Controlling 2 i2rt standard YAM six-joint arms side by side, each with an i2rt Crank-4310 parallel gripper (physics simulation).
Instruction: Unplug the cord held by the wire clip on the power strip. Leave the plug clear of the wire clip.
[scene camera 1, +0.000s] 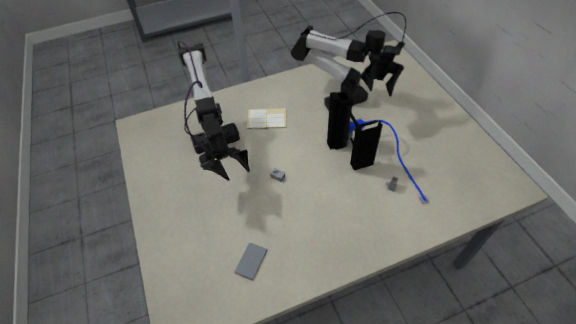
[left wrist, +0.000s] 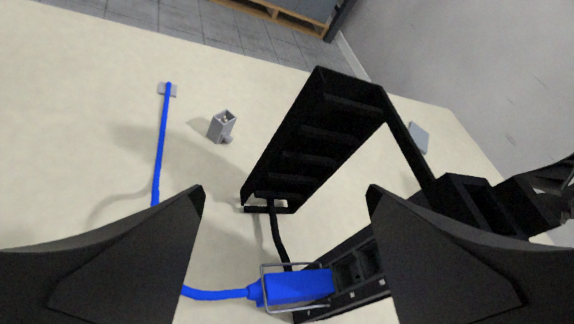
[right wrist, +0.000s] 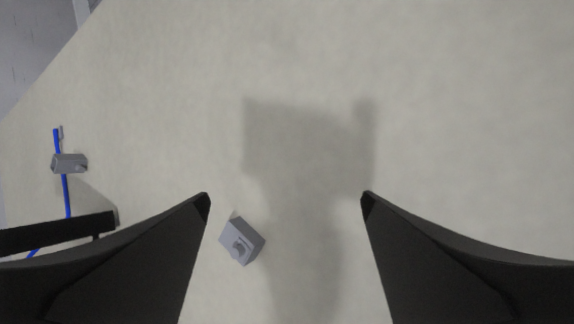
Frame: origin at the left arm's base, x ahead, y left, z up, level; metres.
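Where they show: left gripper, fingertip midpoint: (scene camera 1: 381, 93) (left wrist: 285, 188); right gripper, fingertip midpoint: (scene camera 1: 238, 176) (right wrist: 285, 195).
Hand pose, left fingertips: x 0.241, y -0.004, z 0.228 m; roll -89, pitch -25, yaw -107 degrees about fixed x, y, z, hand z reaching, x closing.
Each offset is from my left fingertips to the top centre of the thing. "pt": to the spot under its first point.
A blue plug @(0.088 m right, 0.024 m back, 0.149 m down) (scene camera 1: 359, 123) (left wrist: 300, 287) sits against the socket face of a black power strip @(pt 0.170 m right, 0.003 m back, 0.104 m down) (scene camera 1: 339, 125) (left wrist: 369, 295), which stands upright. A thin wire clip @(pt 0.102 m right, 0.004 m back, 0.158 m down) (left wrist: 305, 263) loops around the plug in the left wrist view. The blue cord @(pt 0.041 m left, 0.131 m ahead, 0.222 m down) (scene camera 1: 398, 150) (left wrist: 160, 150) (right wrist: 65, 195) runs from the plug to a small grey pad @(pt 0.006 m left, 0.365 m ahead, 0.243 m down) (scene camera 1: 424, 200) (left wrist: 172, 91) on the table. My left gripper (scene camera 1: 380, 91) (left wrist: 285, 188) is open and empty, above and behind the plug. My right gripper (scene camera 1: 238, 174) (right wrist: 285, 195) is open and empty above the table, left of the strip in the scene view.
A second black block @(pt 0.134 m right, 0.134 m ahead, 0.109 m down) (scene camera 1: 365, 147) (left wrist: 315, 145) (right wrist: 60, 226) stands beside the strip. Small grey fittings lie on the table, one @(0.070 m right, 0.252 m ahead, 0.204 m down) (scene camera 1: 393, 184) (left wrist: 220, 127) (right wrist: 70, 163) near the cord, another @(0.452 m right, 0.020 m ahead, 0.216 m down) (scene camera 1: 278, 174) (right wrist: 241, 241) near my right gripper. A grey slab @(0.677 m right, 0.314 m ahead, 0.244 m down) (scene camera 1: 251, 261) (left wrist: 419, 137) and an open booklet @(0.373 m right, 0.299 m back, 0.248 m down) (scene camera 1: 266, 118) lie farther off.
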